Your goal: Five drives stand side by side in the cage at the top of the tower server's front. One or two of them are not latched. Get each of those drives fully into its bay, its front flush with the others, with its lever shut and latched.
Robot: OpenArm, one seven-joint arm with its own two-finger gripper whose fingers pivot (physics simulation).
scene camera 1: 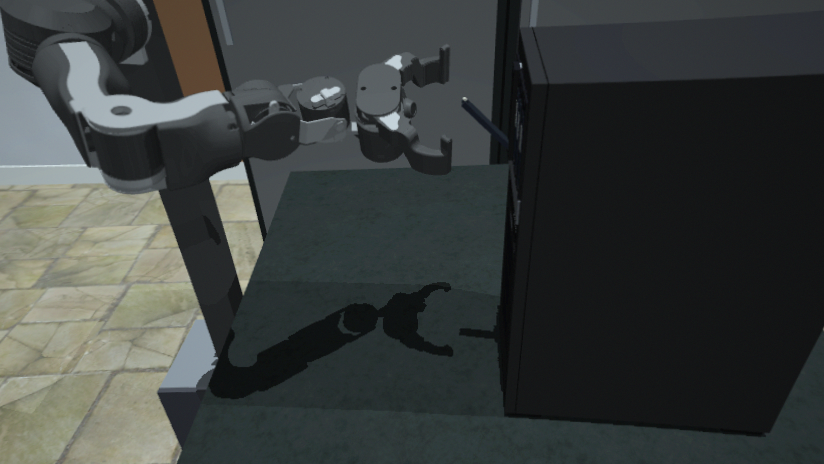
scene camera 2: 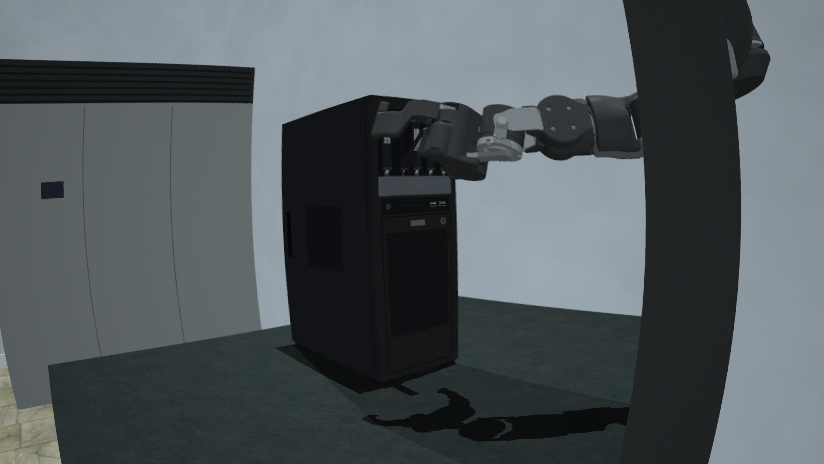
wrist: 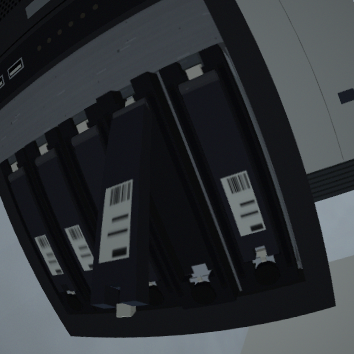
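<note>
The tower server (scene camera 1: 663, 242) (scene camera 2: 328, 167) stands on the table with its drive cage at the top front. In the wrist view it appears upside down. The second drive from the right there has its lever (wrist: 125, 165) (scene camera 1: 484, 121) (scene camera 2: 411, 154) swung out, slanting across the neighbouring drive. How deep that drive sits is unclear. The other levers, such as the rightmost (wrist: 207, 125) and the leftmost (wrist: 27, 205), lie shut. My gripper (scene camera 1: 447, 106) is open and empty in front of the cage, its fingertips just short of the lever's free end. In scene camera 2 it hides part of the cage.
The green table (scene camera 1: 374, 230) (scene camera 2: 172, 397) carries the tower. A dark upright post (scene camera 2: 686, 230) stands at the right of scene camera 2. A grey cabinet (scene camera 2: 126, 230) stands behind the table. A plain grey panel (wrist: 120, 70) and USB ports (wrist: 15, 67) adjoin the cage.
</note>
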